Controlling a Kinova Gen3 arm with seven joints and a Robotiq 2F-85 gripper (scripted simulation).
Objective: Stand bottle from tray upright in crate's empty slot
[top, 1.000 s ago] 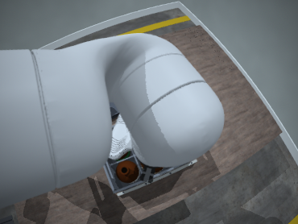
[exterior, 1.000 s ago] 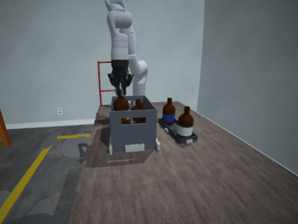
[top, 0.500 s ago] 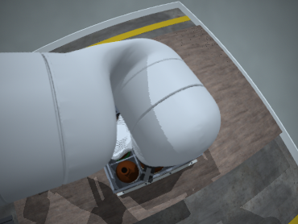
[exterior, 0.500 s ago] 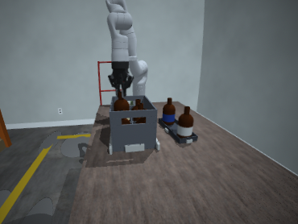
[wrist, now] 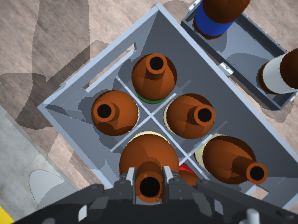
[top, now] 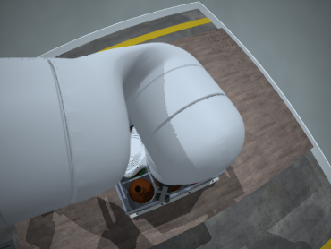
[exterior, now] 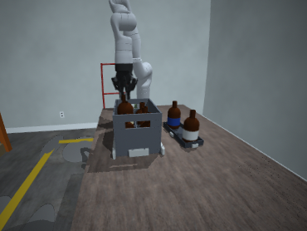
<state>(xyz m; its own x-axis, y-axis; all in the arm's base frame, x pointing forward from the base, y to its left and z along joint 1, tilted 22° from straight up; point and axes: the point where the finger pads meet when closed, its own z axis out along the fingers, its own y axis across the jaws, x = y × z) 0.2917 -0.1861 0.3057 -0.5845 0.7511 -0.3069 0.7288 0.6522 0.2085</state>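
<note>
The cream-label bottle lies 70 mm below my hand. From my hand the other things lie so: grey crate (130 mm below, 40 mm to the left, 10 mm ahead); blue-label bottle (290 mm to the left, 130 mm below, 50 mm behind); white-label bottle (280 mm to the left, 130 mm below, 130 mm ahead).
</note>
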